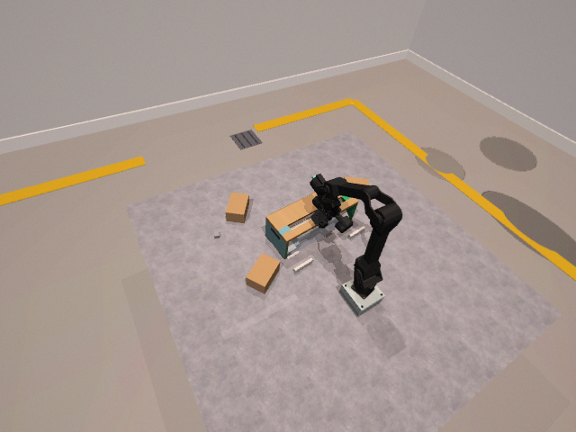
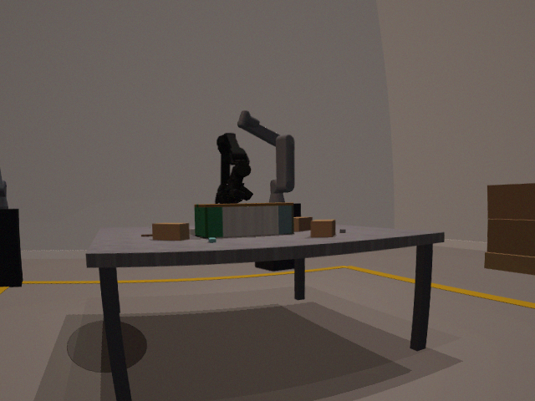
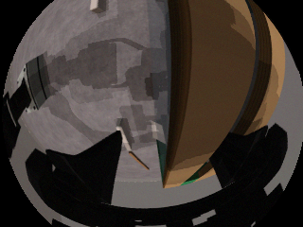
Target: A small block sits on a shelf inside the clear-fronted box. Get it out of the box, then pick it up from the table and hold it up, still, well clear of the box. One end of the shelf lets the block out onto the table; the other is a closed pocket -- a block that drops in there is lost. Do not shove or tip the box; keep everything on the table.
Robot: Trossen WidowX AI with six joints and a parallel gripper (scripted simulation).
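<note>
The small blue block is 4 cm ahead of my gripper tip and 3 cm to the right of it. Round my gripper tip: grey piece 30 cm ahead, 39 cm to the left, 8 cm below; teal piece 27 cm ahead, 19 cm to the right, 8 cm below; box 4 cm ahead, 5 cm to the left, 2 cm below.
</note>
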